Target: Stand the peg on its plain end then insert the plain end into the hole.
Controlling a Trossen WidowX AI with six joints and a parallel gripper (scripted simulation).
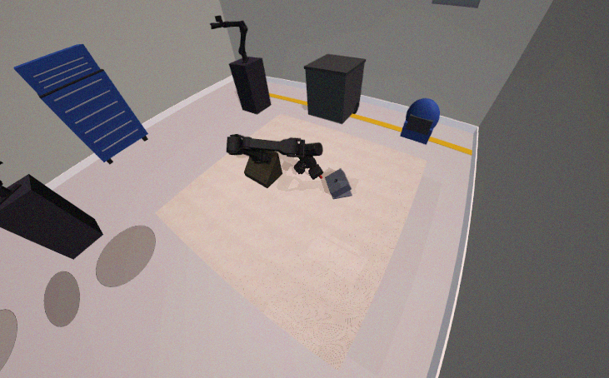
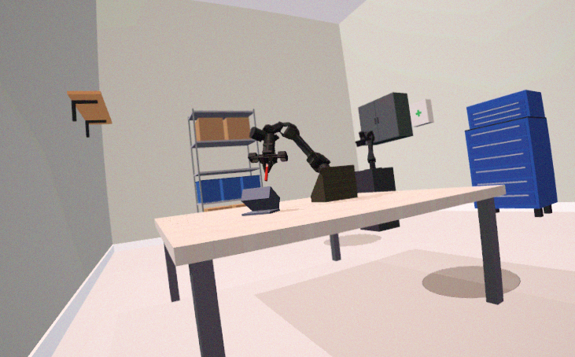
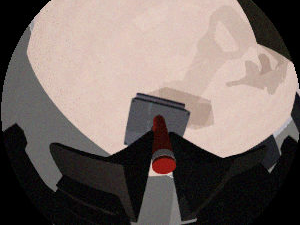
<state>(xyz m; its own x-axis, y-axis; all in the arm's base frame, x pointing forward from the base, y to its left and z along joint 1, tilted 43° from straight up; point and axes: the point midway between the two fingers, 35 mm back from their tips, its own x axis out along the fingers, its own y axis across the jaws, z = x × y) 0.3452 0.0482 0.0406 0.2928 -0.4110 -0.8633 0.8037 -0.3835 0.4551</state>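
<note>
The sloped panel is 120 mm below my gripper tip, 90 mm to the left of it and 80 mm ahead of it. The rest, counted from my gripper tip: red peg: 10 mm above.
</note>
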